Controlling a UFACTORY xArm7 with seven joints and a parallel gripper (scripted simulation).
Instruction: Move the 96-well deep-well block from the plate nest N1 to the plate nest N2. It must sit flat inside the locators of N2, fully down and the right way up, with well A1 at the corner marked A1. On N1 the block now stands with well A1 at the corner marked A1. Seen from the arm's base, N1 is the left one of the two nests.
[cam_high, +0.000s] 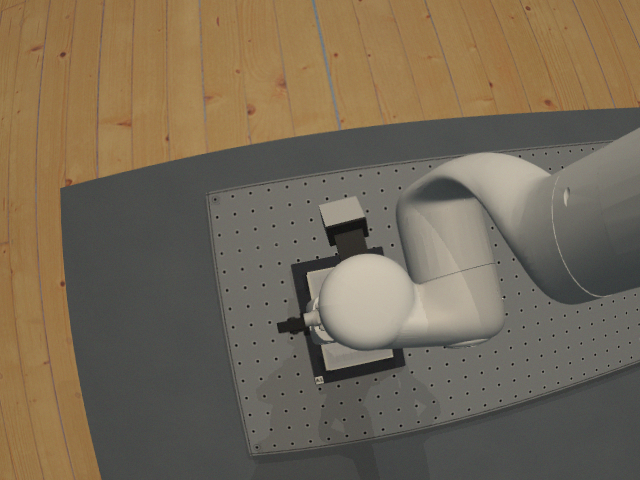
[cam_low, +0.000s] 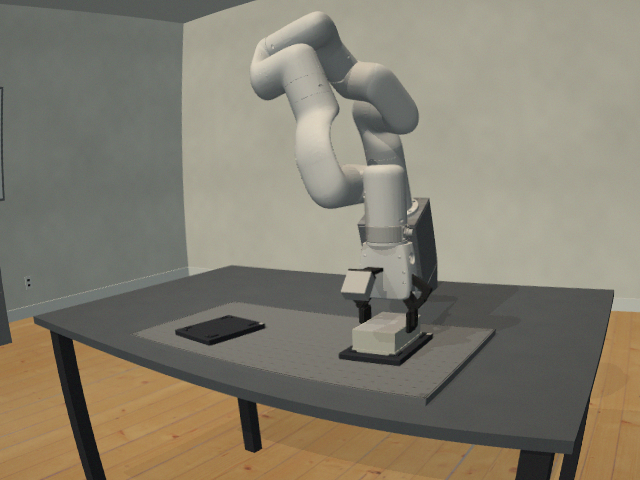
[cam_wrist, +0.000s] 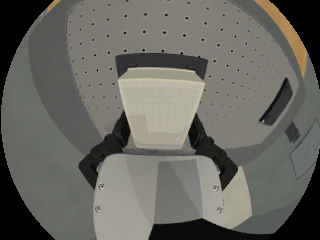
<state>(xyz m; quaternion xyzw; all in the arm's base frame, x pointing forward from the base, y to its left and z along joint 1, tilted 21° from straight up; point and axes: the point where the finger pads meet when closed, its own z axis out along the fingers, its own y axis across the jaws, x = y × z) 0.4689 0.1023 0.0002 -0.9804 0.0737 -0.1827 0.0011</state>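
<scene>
The deep-well block is 20 mm below my hand. From my hand the other things lie so: nest N2: 20 mm behind, 370 mm to the right, 40 mm below; then A1 label: 70 mm behind, 70 mm to the left, 40 mm below; then nest N1: 40 mm below.
</scene>
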